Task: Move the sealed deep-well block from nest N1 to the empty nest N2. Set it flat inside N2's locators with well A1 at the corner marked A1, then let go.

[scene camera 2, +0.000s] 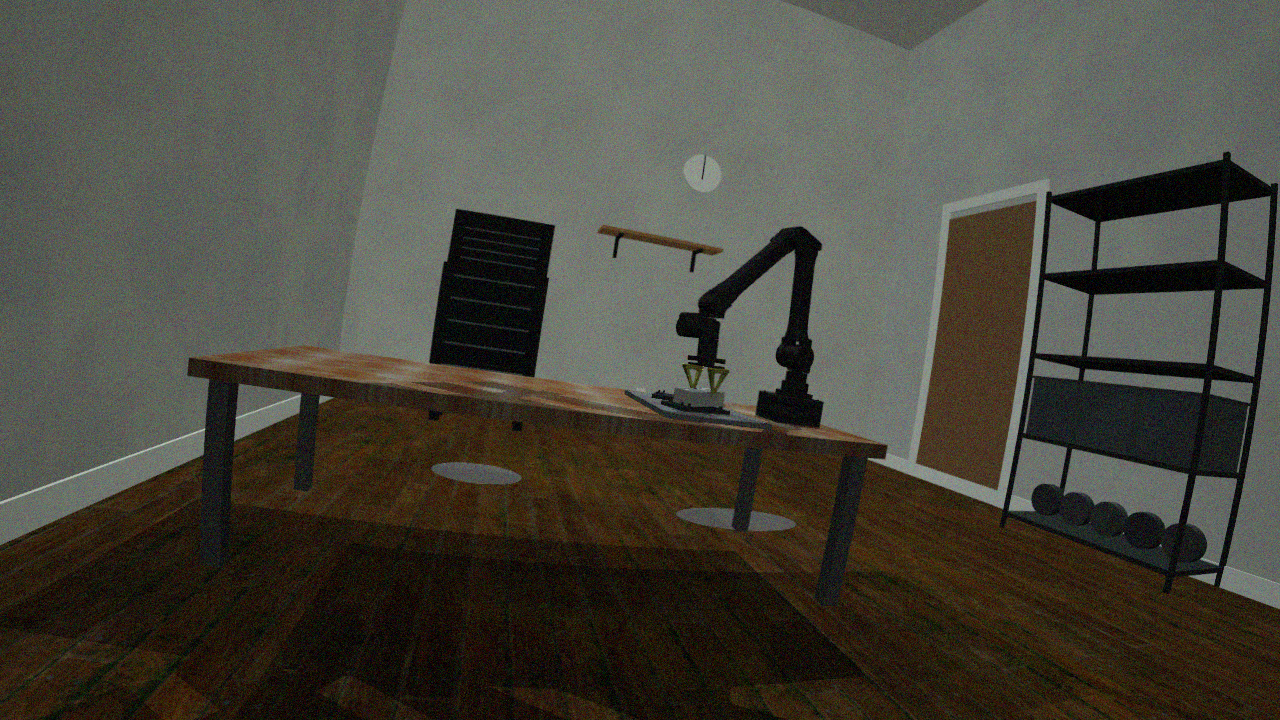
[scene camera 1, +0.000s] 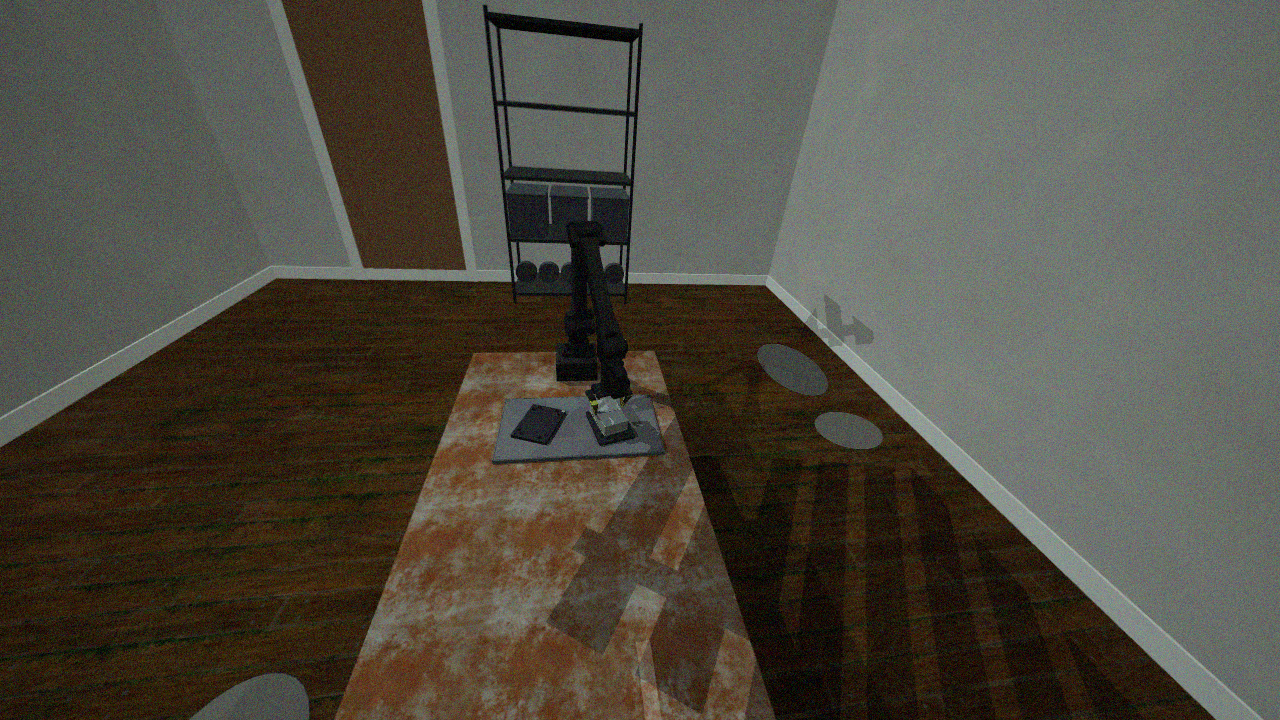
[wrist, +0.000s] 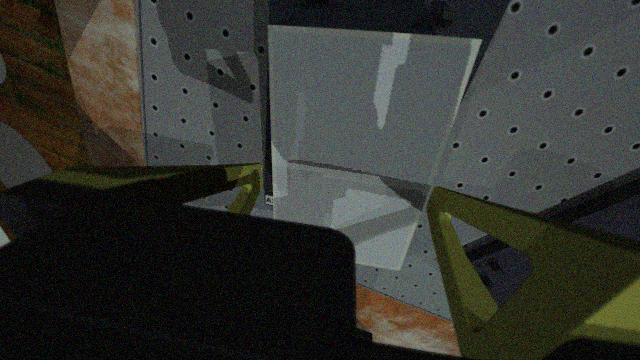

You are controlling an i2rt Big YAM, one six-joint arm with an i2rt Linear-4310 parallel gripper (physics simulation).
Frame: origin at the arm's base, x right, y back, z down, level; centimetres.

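Seen in the pictures: gripper, fingertip midpoint: (scene camera 2: 702, 391) (scene camera 1: 608, 410) (wrist: 343, 185); arm's base, origin of the base link: (scene camera 2: 793, 396) (scene camera 1: 578, 351).
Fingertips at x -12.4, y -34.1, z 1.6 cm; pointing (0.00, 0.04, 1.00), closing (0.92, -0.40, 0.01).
Observation:
Pixels of each thing's middle, then the offset from my fingertips to it. Level surfaces: height alone.
- pale sealed deep-well block, body centre: (wrist: 349, 160) (scene camera 2: 699, 396) (scene camera 1: 608, 415) dx -0.1, dy -0.7, dz +1.7 cm
- dark nest N1, body centre: (wrist: 351, 130) (scene camera 2: 695, 405) (scene camera 1: 609, 423) dx -0.6, dy -1.6, dz +4.3 cm
- empty dark nest N2, body centre: (wrist: 581, 267) (scene camera 1: 539, 422) dx +22.7, dy -1.7, dz +4.3 cm
- perforated grey plate, body centre: (wrist: 446, 192) (scene camera 2: 689, 407) (scene camera 1: 580, 425) dx +9.3, dy -0.7, dz +6.0 cm
- rust-patterned table, its level: dz +6.7 cm
The pale sealed deep-well block (scene camera 1: 614, 421) (scene camera 2: 698, 397) (wrist: 360, 95) sits in the dark nest N1 (scene camera 1: 617, 439) (wrist: 320, 12), at the right of the grey plate in scene camera 1. A small label, partly hidden, shows by its left edge in the wrist view. My gripper (scene camera 1: 610, 402) (scene camera 2: 706, 387) (wrist: 343, 185) is open, with its yellow fingers low at the block, one on each side; nothing is gripped. Whether a fingertip touches the block is unclear. The empty dark nest N2 (scene camera 1: 537, 424) (wrist: 620, 215) lies to the left in scene camera 1, turned at an angle.
Both nests are on the perforated grey plate (scene camera 1: 572, 455) (wrist: 530, 115) on the rust-patterned table (scene camera 1: 501, 555) (scene camera 2: 358, 371). The arm's base (scene camera 1: 576, 365) (scene camera 2: 789, 407) stands behind the plate in scene camera 1. A black shelf rack (scene camera 1: 563, 175) (scene camera 2: 1136, 277) stands away from the table.

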